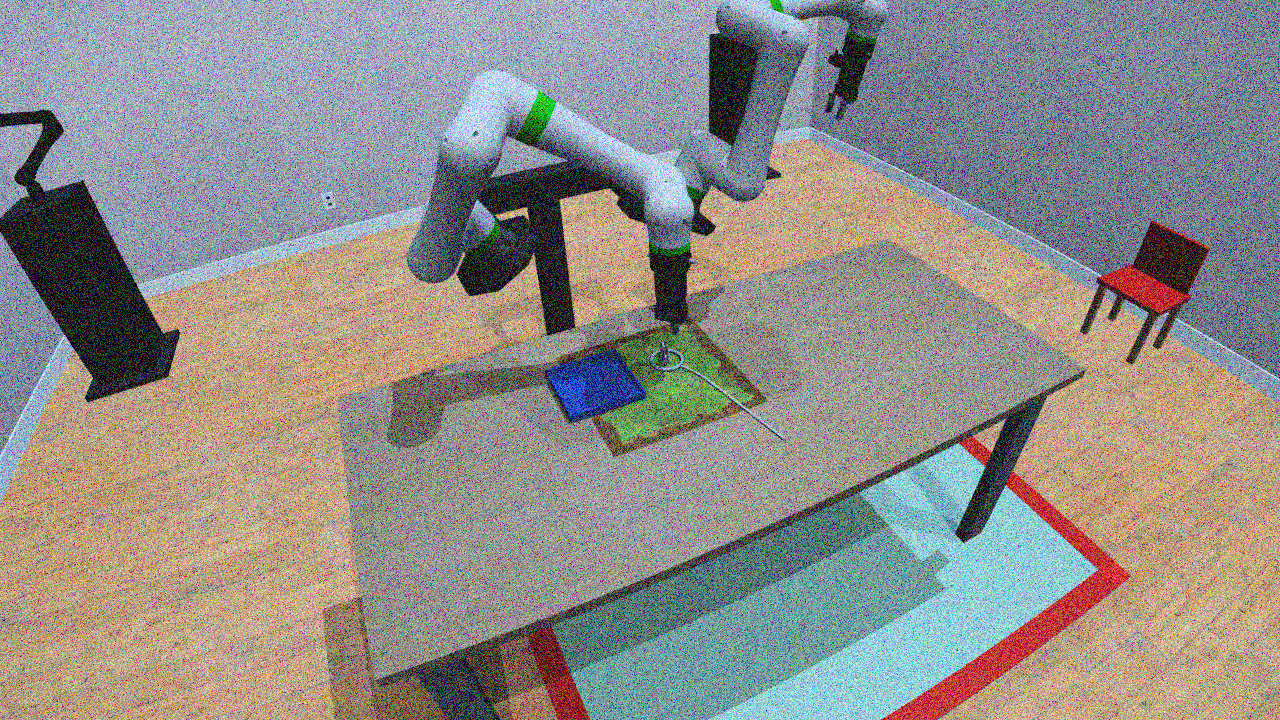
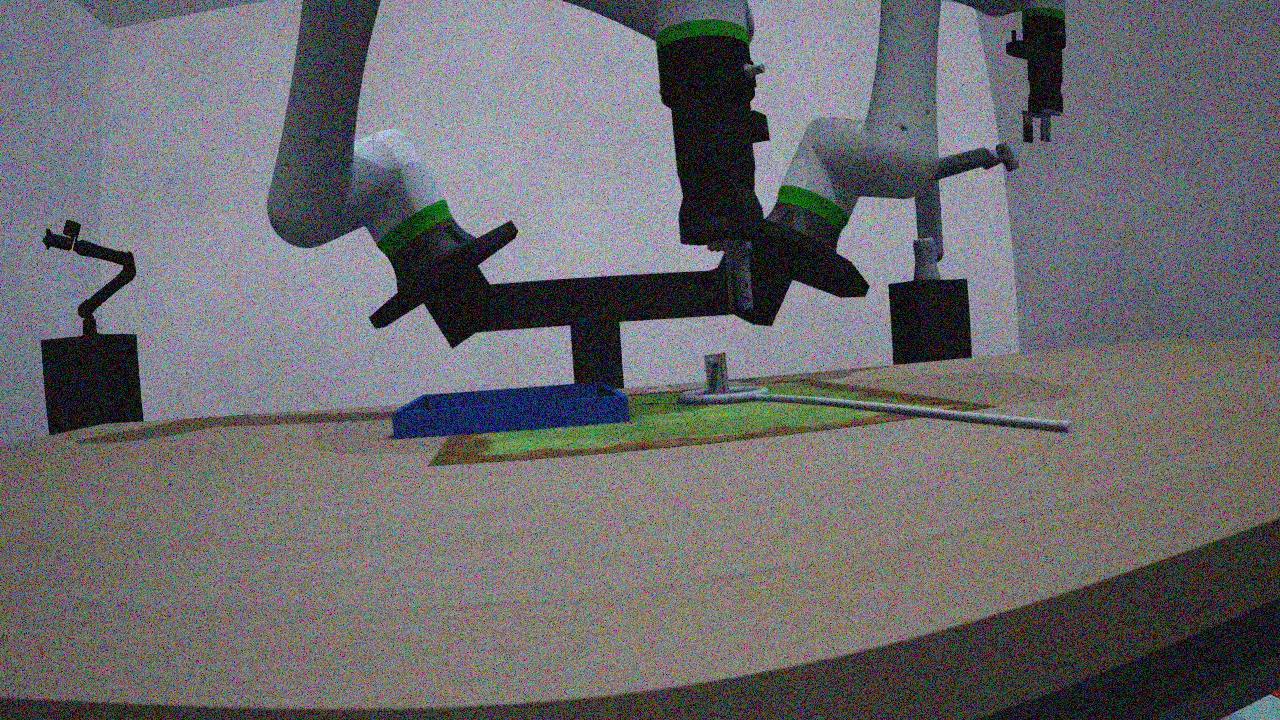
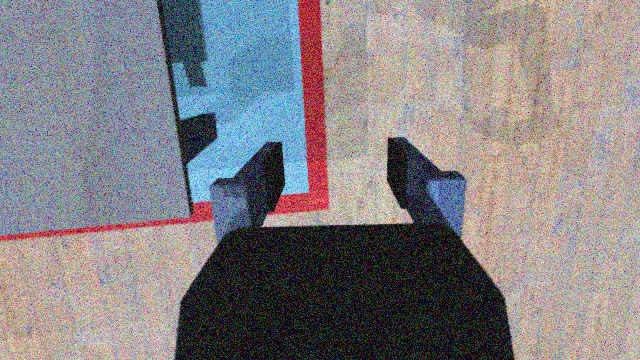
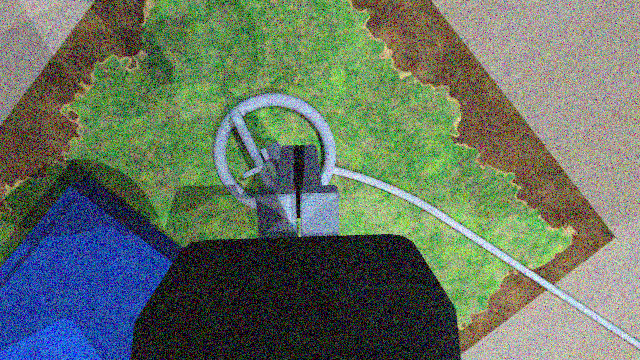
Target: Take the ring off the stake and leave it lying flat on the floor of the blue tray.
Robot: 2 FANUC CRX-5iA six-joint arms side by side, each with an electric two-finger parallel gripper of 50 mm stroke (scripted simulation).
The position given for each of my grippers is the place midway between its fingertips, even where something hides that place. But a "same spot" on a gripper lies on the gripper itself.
Labels:
my left gripper: image 1; image 2 1036, 141; image 3; not seen in image 4 (out of frame)
my right gripper: image 1; image 2; image 4 299, 167; not seen in image 3 (out of frame)
blue tray: image 1 596, 384; image 2 567, 405; image 4 78, 281; not seen in image 3 (out of frame)
same spot on my right gripper: (image 2: 739, 287) = (image 1: 675, 328)
same spot on my left gripper: (image 1: 846, 88) = (image 3: 236, 313)

